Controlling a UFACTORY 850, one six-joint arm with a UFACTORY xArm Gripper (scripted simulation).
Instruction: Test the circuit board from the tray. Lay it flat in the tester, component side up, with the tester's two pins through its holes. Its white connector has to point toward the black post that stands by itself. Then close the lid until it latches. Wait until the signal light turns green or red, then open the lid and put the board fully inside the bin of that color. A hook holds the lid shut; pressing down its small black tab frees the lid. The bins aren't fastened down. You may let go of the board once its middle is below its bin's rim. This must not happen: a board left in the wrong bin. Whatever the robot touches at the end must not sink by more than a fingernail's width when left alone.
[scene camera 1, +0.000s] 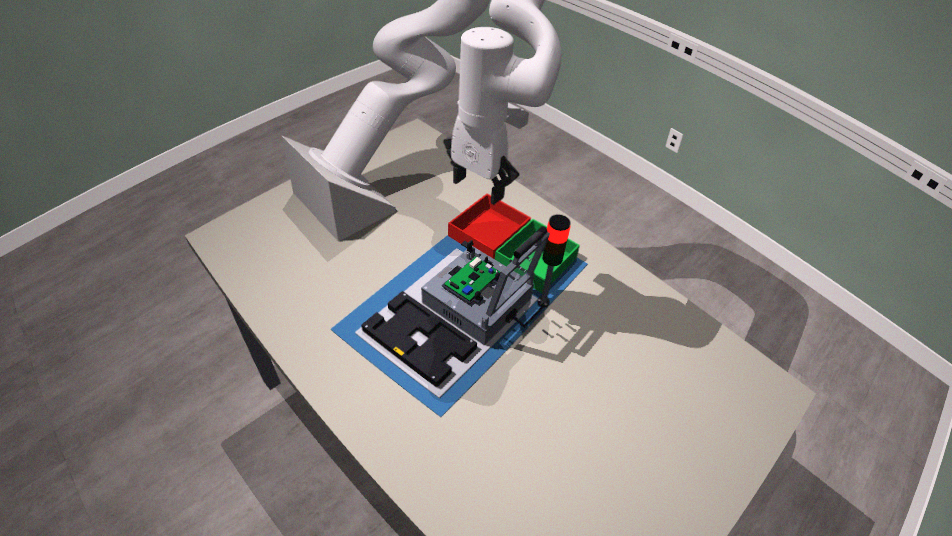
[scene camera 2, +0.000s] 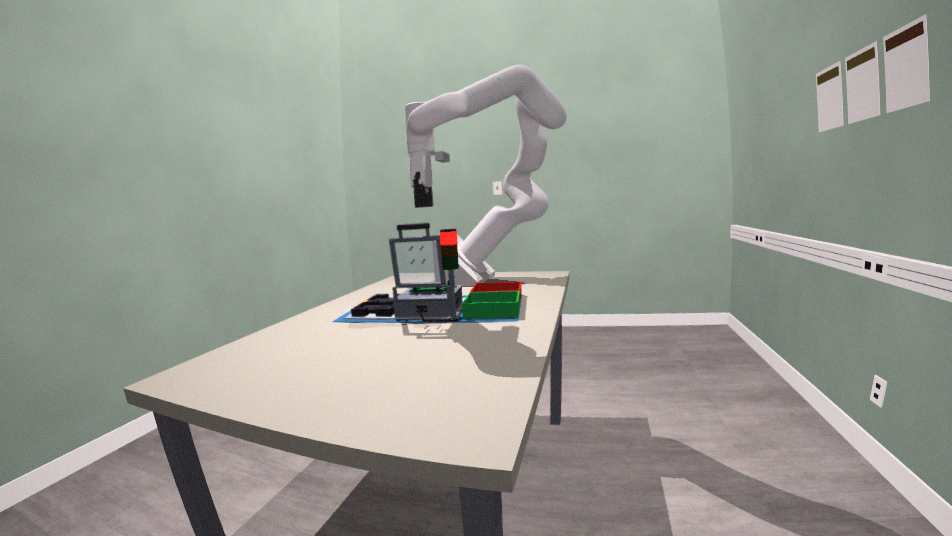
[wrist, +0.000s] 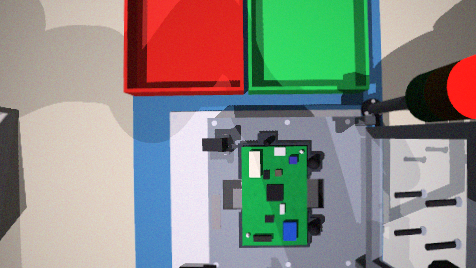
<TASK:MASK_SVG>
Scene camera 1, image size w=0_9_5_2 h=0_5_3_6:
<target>my gripper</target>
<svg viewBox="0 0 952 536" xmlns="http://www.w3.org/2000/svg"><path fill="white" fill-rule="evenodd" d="M457 116L453 136L443 140L447 154L451 159L451 165L454 167L453 183L458 184L466 178L466 169L483 178L491 179L494 184L491 191L491 204L495 205L504 198L505 186L511 184L520 175L508 161L506 124L503 123L496 128L476 128L464 124L459 119L459 116Z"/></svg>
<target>green circuit board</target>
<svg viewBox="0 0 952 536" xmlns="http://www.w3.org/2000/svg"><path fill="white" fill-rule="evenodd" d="M478 257L472 259L444 283L469 301L475 296L476 291L480 292L495 278L496 270L500 273L500 271Z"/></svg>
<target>red bin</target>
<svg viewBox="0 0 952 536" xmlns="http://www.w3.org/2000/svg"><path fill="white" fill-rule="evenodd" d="M486 194L448 223L448 236L460 244L464 241L469 242L472 240L473 247L495 259L495 251L529 223L531 217L502 201L498 201L495 205L491 204L491 195Z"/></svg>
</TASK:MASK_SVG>
